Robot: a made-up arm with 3 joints. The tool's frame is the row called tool.
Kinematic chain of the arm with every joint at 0, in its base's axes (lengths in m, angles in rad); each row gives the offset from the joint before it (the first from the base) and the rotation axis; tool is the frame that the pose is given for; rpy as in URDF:
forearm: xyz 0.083 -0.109 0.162 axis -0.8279 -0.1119 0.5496
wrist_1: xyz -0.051 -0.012 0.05 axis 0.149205 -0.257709 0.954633
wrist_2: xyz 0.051 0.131 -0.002 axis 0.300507 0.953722 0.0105
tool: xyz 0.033 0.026 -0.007 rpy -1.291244 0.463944 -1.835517
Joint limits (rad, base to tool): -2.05..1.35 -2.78..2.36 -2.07..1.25
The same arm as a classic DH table. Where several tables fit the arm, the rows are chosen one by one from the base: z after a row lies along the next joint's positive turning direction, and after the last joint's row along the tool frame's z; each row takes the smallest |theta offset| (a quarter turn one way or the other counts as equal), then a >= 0, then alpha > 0; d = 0 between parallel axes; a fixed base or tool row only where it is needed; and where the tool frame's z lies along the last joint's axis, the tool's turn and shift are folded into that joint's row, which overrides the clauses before.
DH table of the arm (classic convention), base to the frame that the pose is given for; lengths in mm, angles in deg. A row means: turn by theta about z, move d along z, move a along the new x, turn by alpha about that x. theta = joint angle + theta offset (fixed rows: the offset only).
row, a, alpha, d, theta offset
base (fixed), 119.1, 56.66, 206.5, -82.3
forearm, 0.8, -64.53, -16.6, -17.76
wrist_1, 9.8, -101.01, 14.2, 72.42
wrist_2, 13, 94.69, 176.4, 62.68
tool (fixed), 0, 0, 21.2, -64.32
Joint limits (deg, base to tool): -117.46..77.35 -159.28..135.22 -118.6..71.62

